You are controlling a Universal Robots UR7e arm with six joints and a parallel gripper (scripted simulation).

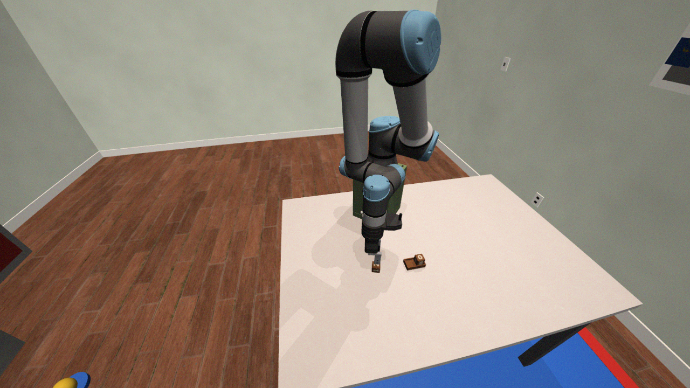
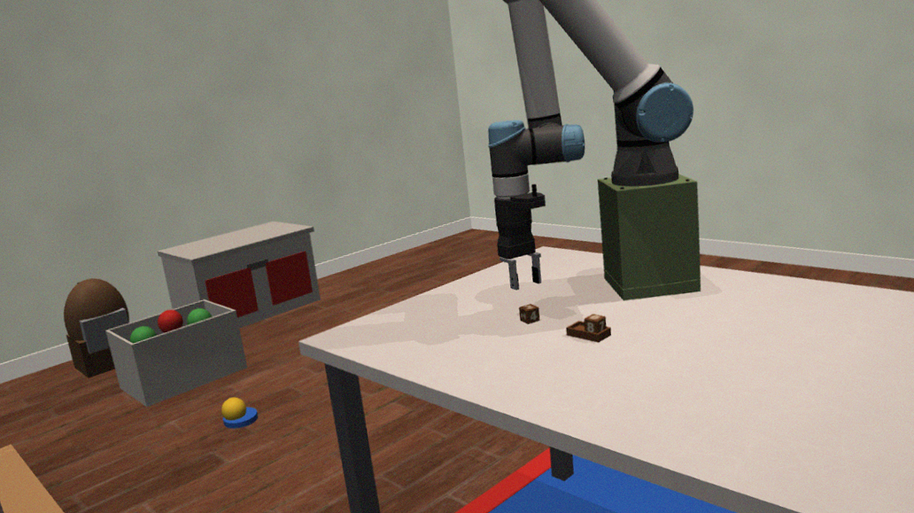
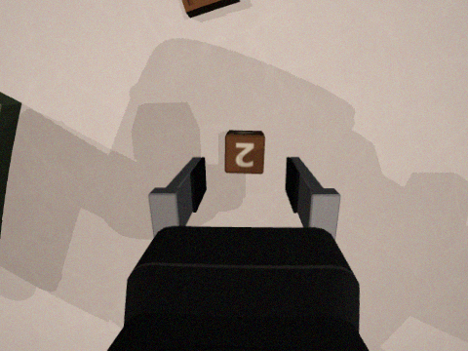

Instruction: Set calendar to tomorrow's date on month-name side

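My gripper is now 80 mm above the brown cube.
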